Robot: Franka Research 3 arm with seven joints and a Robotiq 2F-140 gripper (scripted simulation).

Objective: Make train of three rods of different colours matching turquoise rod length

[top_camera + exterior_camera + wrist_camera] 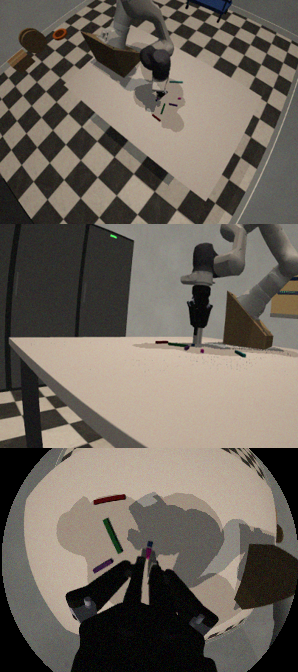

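My gripper is now 4 cm above the blue rod, 2 cm to the left of it and 1 cm past it. Round my hand: purple rod 11 cm ahead, 4 cm below, 3 cm to the left; red rod 12 cm to the right, 8 cm ahead, 4 cm below; green rod 7 cm ahead, 4 cm to the right, 4 cm below.
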